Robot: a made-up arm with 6 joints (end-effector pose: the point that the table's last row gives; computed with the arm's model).
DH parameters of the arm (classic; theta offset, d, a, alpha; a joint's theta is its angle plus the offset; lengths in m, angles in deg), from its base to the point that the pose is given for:
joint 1: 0 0.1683 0 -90
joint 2: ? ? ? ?
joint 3: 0 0 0 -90
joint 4: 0 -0.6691 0 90
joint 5: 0 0.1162 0 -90
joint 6: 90 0 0 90
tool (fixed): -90 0 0 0
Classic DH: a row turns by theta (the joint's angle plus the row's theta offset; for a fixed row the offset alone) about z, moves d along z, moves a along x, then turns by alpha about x.
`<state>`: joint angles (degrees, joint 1 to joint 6).
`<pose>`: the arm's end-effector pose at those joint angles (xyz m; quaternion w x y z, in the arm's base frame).
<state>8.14 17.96 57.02 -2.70 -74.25 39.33</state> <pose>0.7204 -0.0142 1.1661 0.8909 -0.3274 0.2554 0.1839</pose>
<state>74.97 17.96 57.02 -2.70 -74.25 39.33</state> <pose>0.2965 0.6567 1.1661 0.6424 -0.4139 0.0328 0.6442</pose>
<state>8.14 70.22 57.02 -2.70 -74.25 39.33</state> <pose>1.2285 0.0585 0.2167 0.6681 -0.2693 0.6291 0.2920</pose>
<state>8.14 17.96 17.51 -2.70 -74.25 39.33</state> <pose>0.8650 0.0065 0.7380 0.7374 -0.2893 0.5472 0.2704</pose>
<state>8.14 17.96 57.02 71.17 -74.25 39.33</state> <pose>0.6373 0.0533 1.2558 0.6474 -0.5887 0.3542 -0.3299</pose>
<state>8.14 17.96 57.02 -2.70 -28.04 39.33</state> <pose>0.7204 -0.0142 1.1661 0.9427 -0.3089 -0.1170 0.0470</pose>
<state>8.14 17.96 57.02 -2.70 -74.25 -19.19</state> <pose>0.7204 -0.0142 1.1661 0.9373 0.1498 0.3127 0.0356</pose>
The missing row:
joint 2: -90 0 0.6102 180
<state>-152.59 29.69 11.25 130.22 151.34 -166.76</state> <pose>-0.8222 -0.5109 0.5709 0.4971 0.8661 0.0489 0.0187</pose>
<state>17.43 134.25 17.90 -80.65 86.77 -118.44</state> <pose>0.0413 -0.0068 -0.8062 0.5575 0.6278 -0.3541 -0.4119</pose>
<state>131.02 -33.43 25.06 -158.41 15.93 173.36</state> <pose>-0.1143 -0.0332 1.2256 0.4665 0.2901 -0.2375 0.8011</pose>
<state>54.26 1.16 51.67 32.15 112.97 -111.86</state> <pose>0.3077 0.2592 1.3341 0.1525 -0.1724 0.3766 -0.8973</pose>
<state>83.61 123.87 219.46 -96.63 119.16 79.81</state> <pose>0.0486 0.5544 0.5054 0.5854 0.7723 0.1688 -0.1796</pose>
